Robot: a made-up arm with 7 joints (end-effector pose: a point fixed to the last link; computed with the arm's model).
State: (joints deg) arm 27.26 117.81 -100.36 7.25 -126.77 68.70 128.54
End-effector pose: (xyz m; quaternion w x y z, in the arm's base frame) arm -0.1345 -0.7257 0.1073 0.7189 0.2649 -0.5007 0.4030
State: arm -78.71 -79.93 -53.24 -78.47 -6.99 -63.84 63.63
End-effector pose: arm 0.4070 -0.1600 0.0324 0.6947 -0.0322 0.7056 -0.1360
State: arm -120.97 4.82 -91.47 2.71 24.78 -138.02 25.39
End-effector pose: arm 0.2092 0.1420 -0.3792 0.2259 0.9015 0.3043 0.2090
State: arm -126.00 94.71 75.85 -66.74 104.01 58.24 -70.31
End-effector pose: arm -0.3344 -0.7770 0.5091 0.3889 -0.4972 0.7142 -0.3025
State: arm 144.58 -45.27 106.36 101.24 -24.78 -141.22 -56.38
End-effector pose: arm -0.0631 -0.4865 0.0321 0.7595 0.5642 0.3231 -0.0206
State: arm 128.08 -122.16 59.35 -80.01 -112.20 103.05 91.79
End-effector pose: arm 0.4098 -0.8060 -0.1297 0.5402 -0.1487 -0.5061 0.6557
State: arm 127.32 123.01 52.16 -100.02 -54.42 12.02 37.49
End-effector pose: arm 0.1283 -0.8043 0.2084 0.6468 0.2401 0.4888 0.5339
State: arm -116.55 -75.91 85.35 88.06 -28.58 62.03 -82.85
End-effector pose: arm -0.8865 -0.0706 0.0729 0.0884 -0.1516 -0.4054 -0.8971
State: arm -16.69 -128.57 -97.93 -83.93 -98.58 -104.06 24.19
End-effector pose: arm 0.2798 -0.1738 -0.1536 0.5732 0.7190 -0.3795 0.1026
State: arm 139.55 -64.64 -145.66 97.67 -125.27 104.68 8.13
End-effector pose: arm -0.2441 0.2776 0.5573 0.1940 -0.4521 0.8212 -0.2890
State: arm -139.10 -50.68 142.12 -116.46 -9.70 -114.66 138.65
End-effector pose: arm -0.1429 -0.2361 0.2952 0.2516 -0.6355 0.6245 -0.3780
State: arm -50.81 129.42 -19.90 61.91 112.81 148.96 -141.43
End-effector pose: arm -0.0819 0.6583 0.7542 0.3747 -0.2137 0.0892 -0.8978
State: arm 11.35 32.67 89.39 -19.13 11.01 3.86 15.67
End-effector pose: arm -0.3727 0.7836 -0.2917 0.6226 -0.2931 0.2073 -0.6953
